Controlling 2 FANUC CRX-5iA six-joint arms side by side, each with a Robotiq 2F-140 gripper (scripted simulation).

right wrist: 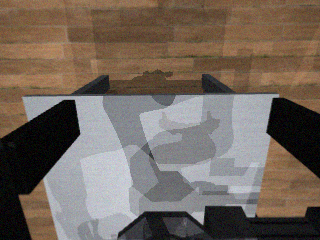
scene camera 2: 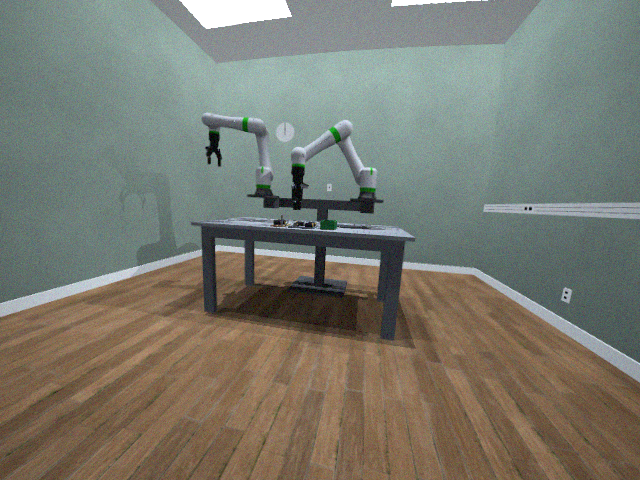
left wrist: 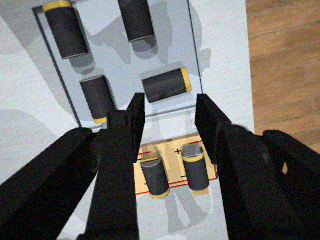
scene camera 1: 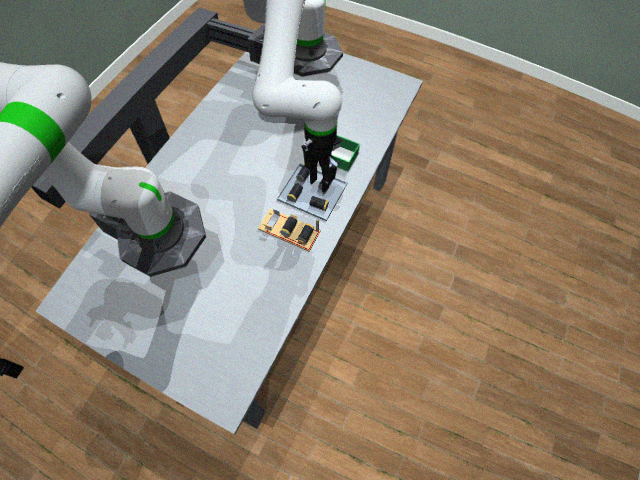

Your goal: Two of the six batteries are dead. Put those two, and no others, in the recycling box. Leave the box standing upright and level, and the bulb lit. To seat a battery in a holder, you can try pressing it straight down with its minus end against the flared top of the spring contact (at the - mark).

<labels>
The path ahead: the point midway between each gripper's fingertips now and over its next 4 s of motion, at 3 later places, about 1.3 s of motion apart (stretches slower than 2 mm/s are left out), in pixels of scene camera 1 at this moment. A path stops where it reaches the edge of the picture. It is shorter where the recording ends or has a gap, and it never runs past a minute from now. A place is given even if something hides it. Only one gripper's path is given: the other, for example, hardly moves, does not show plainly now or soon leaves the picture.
The left gripper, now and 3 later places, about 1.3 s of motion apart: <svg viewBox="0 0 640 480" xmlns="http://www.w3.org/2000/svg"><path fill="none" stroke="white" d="M319 185L319 197L319 204L319 185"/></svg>
</labels>
